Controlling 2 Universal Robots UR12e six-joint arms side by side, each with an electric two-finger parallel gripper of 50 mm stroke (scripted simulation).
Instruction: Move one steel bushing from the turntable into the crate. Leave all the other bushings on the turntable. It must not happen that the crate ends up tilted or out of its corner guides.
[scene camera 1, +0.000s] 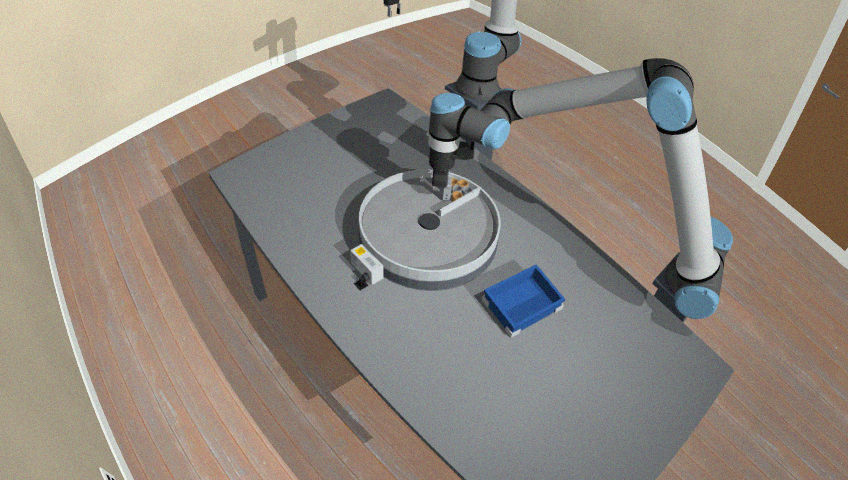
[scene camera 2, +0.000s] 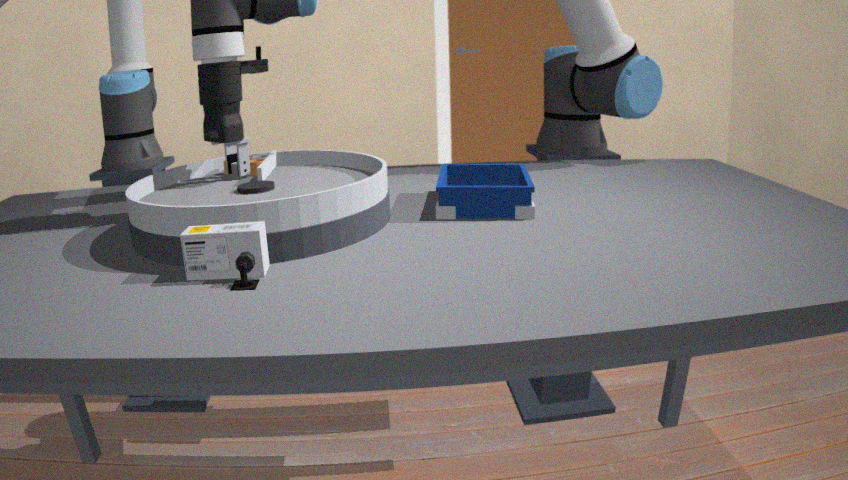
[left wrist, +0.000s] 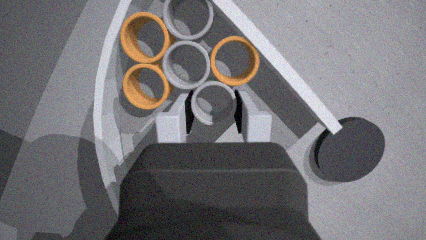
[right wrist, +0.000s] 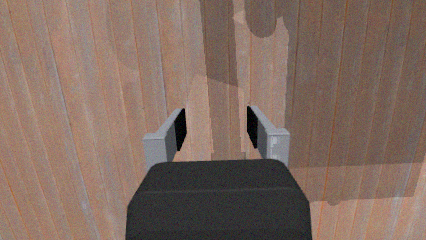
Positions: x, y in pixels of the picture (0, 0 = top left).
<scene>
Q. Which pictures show the blue crate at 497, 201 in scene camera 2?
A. Scene camera 1 and scene camera 2 only.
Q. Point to an orange bushing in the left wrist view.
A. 248, 74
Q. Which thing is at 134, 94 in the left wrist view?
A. An orange bushing.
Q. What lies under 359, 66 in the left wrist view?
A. A turntable.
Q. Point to a blue crate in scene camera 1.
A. At 530, 291
</scene>
